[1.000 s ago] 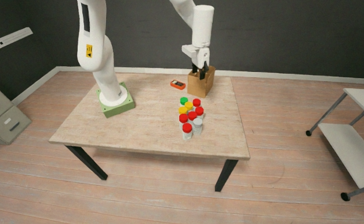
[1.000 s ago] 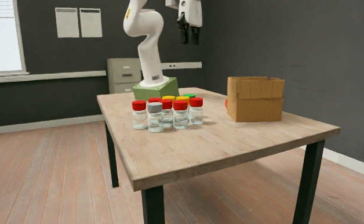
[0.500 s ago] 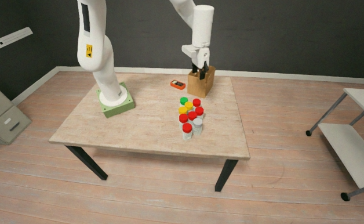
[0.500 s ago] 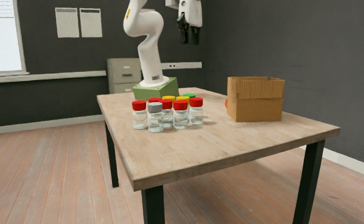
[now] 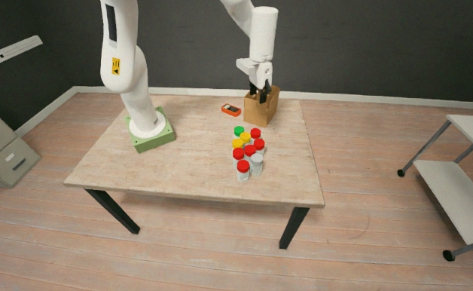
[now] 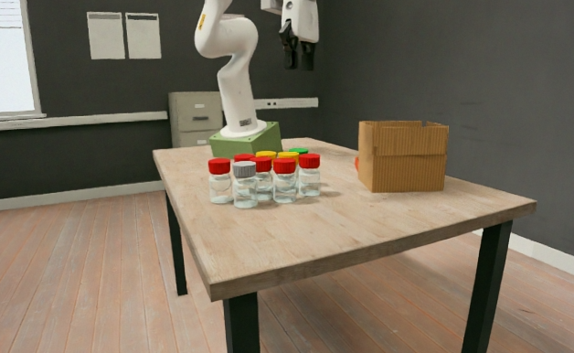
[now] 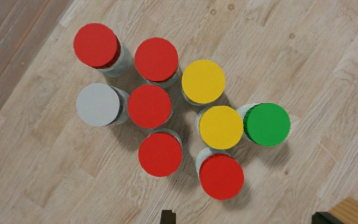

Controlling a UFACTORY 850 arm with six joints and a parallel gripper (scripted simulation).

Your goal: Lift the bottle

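Now: the green-capped bottle 90 mm behind my hand, 30 mm to the left of it and 280 mm below it. Round my hand: orange device: 170 mm behind, 330 mm to the left, 320 mm below; then grey-capped bottle: 20 mm ahead, 150 mm to the right, 280 mm below.
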